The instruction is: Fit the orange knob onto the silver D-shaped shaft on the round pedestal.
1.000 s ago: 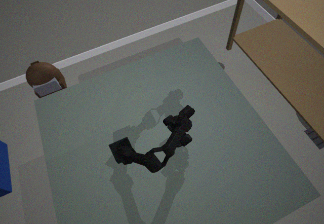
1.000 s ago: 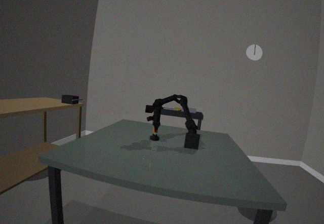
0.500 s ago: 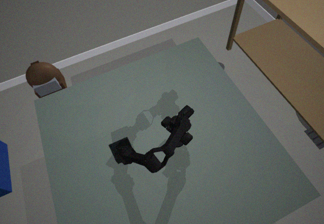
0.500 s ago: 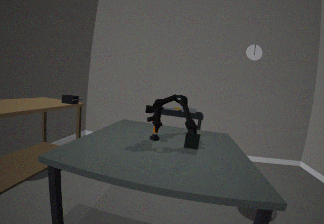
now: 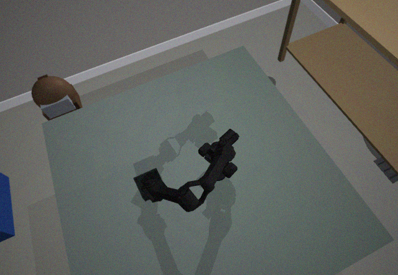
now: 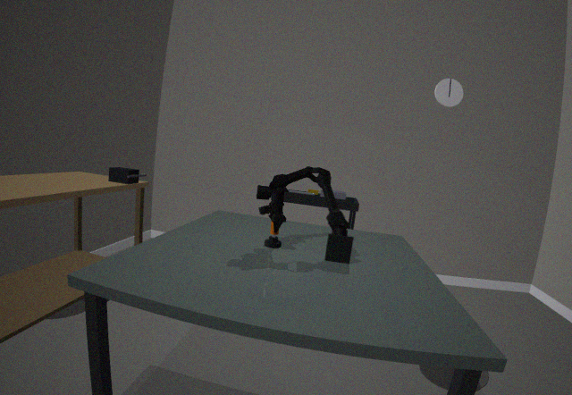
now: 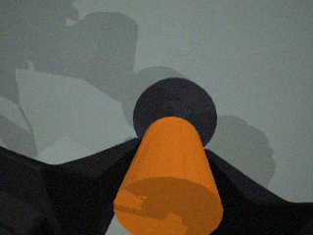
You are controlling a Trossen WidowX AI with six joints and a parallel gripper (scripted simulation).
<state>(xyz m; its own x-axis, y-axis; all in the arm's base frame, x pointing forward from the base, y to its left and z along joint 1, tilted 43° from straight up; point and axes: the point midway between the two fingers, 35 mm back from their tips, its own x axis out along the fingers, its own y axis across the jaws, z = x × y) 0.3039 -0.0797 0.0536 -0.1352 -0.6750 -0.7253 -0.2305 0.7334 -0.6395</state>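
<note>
My gripper tip is now 30 mm below the orange knob. Round my gripper tip: dark round pedestal: 40 mm below.
</note>
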